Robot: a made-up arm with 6 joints. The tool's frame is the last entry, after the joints.
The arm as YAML. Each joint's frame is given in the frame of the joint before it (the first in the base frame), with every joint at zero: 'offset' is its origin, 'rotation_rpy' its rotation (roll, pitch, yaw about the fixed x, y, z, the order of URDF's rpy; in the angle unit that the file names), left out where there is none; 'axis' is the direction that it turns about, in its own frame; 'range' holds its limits. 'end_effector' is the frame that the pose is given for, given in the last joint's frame.
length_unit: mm
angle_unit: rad
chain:
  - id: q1
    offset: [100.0, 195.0, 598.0]
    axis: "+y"
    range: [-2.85, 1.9]
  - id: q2
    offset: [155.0, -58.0, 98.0]
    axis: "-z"
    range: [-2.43, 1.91]
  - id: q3
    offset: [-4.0, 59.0, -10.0]
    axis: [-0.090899, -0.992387, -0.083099]
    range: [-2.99, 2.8]
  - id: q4
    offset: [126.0, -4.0, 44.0]
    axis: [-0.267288, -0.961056, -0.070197]
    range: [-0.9, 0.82]
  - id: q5
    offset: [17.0, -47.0, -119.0]
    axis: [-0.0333, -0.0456, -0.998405]
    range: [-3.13, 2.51]
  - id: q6
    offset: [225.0, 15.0, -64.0]
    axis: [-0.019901, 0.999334, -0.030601]
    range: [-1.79, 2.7]
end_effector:
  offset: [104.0, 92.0, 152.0]
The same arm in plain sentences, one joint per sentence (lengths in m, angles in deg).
The arm has six revolute joints in a row. What follows holds with every joint at zero, and every direction is one of the base frame's.
The first joint sits 0.1 m along +x and 0.195 m along +y and 0.598 m along +z from the base frame's origin and turns about +y, from -163.29 to 108.86 deg.
The second joint sits 0.155 m along +x and 0.058 m along -y and 0.098 m along +z from the first joint and turns about -z, from -139.23 to 109.43 deg.
The third joint sits 0.004 m along -x and 0.059 m along +y and 0.01 m along -z from the second joint and turns about the direction (-0.090899, -0.992387, -0.083099), from -171.31 to 160.43 deg.
The fourth joint sits 0.126 m along +x and 0.004 m along -y and 0.044 m along +z from the third joint and turns about the direction (-0.267288, -0.961056, -0.070197), from -51.57 to 46.98 deg.
The fifth joint sits 0.017 m along +x and 0.047 m along -y and 0.119 m along -z from the fourth joint and turns about the direction (-0.0333, -0.0456, -0.998405), from -179.34 to 143.81 deg.
The sixth joint sits 0.225 m along +x and 0.015 m along +y and 0.064 m along -z from the fifth joint and turns about the direction (-0.019901, 0.999334, -0.030601), from -102.56 to 154.7 deg.
The tool frame, which is the frame that the pose is given for, sits 0.104 m along +x and 0.092 m along +y and 0.152 m along +z from the sixth joint; its axes are parallel to the base frame's.

